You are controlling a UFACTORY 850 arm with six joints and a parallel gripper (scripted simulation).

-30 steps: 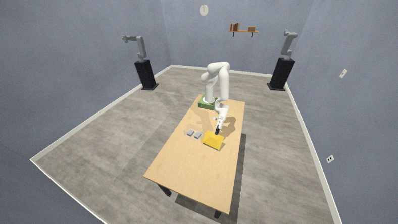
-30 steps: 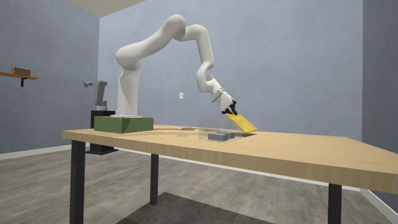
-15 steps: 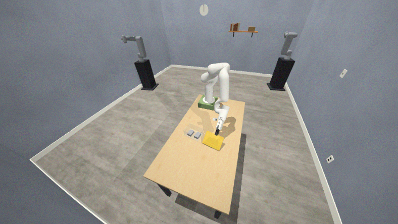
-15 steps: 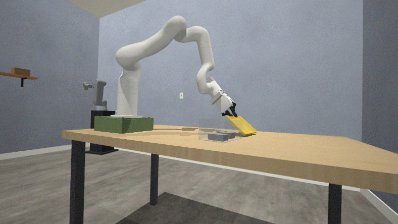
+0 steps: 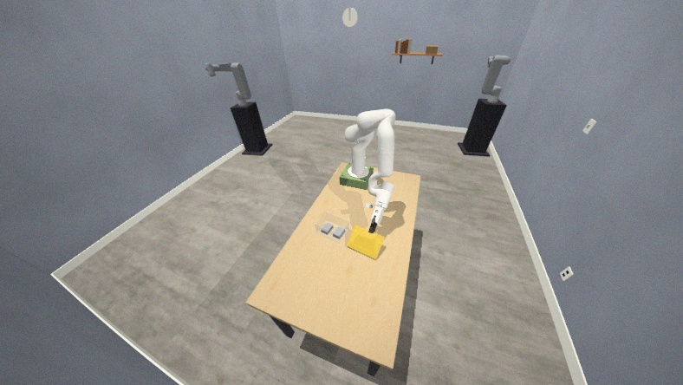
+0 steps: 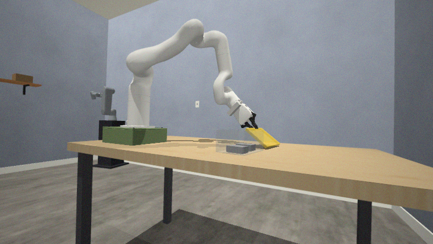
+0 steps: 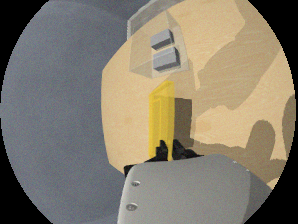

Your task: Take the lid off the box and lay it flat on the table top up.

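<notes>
Right now my hand is 6 cm short of the yellow lid, 5 cm above it and 4 cm to the left of it. Also, from my hand: clear box: 27 cm to the right, 6 cm below, 3 cm behind.
</notes>
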